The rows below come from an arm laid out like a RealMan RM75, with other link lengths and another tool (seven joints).
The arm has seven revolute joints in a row. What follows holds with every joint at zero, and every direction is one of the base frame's. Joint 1 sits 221.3 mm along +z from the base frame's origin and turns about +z. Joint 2 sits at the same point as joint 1 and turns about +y. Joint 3 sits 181.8 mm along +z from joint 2 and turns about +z. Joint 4 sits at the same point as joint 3 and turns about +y. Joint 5 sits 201.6 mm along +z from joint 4 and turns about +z. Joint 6 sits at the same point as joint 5 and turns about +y. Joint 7 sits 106.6 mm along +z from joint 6 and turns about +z. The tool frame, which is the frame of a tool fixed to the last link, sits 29 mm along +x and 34 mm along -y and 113 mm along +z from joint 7; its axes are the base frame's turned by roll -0.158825, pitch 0 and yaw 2.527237 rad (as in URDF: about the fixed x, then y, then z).
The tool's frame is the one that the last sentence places.
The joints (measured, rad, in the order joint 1, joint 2, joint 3, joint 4, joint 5, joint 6, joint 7), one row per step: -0.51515, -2.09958, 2.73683, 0.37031, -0.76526, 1.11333, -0.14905; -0.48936, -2.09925, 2.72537, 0.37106, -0.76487, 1.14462, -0.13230; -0.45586, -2.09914, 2.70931, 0.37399, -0.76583, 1.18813, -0.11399; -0.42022, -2.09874, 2.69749, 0.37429, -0.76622, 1.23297, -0.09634; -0.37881, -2.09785, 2.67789, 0.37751, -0.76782, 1.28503, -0.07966; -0.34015, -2.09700, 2.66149, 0.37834, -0.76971, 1.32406, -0.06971; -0.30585, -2.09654, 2.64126, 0.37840, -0.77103, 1.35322, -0.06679; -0.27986, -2.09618, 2.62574, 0.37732, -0.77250, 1.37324, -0.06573
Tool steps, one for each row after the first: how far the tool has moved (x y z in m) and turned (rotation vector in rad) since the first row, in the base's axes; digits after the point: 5 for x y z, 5 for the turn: -0.00364, -0.00306, 0.00711, 0.02882, -0.01380, 0.00333; -0.00784, -0.00719, 0.01724, 0.06822, -0.03772, 0.00898; -0.01329, -0.01261, 0.02700, 0.10667, -0.05666, 0.01495; -0.01984, -0.01842, 0.03997, 0.15644, -0.08368, 0.02680; -0.02819, -0.02396, 0.05040, 0.19644, -0.10223, 0.04623; -0.03718, -0.02823, 0.05992, 0.23195, -0.11913, 0.07172; -0.04473, -0.03164, 0.06696, 0.25841, -0.12960, 0.09335
